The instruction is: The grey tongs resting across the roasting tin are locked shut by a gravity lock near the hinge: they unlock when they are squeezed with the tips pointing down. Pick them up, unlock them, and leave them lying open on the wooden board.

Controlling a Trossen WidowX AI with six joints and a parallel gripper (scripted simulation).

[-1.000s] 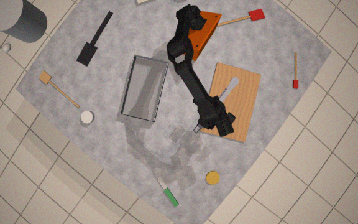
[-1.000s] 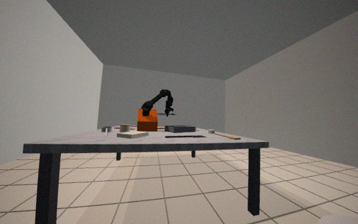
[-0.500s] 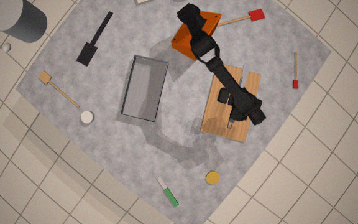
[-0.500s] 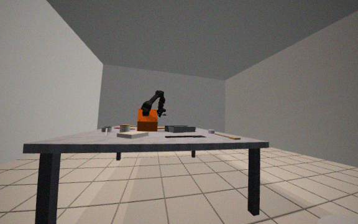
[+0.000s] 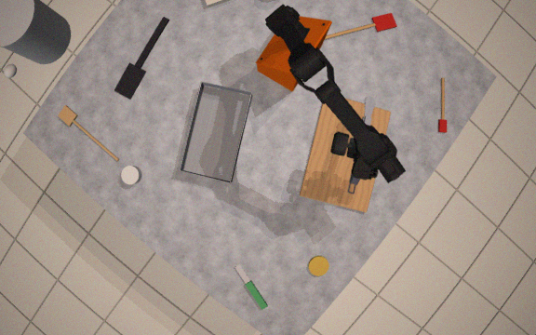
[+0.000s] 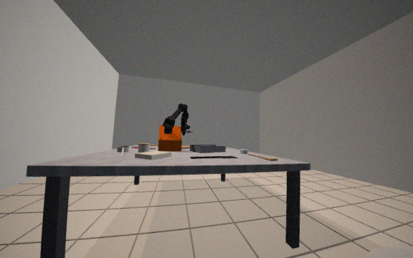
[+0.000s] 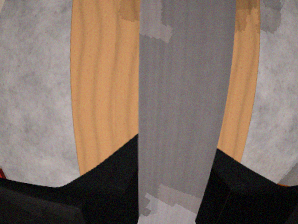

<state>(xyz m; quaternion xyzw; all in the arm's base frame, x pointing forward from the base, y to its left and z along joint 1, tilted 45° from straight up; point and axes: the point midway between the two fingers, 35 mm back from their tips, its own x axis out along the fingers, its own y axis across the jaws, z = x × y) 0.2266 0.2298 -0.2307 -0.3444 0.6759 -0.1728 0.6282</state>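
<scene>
Now: the wooden board 140 mm below my gripper tip and 10 mm to the right of it. Also, from my gripper tip: roasting tin: 420 mm to the right, 140 mm ahead, 120 mm below; white disc: 620 mm to the right, 410 mm ahead, 130 mm below; yellow disc: 380 mm ahead, 140 mm below, 90 mm to the left.
</scene>
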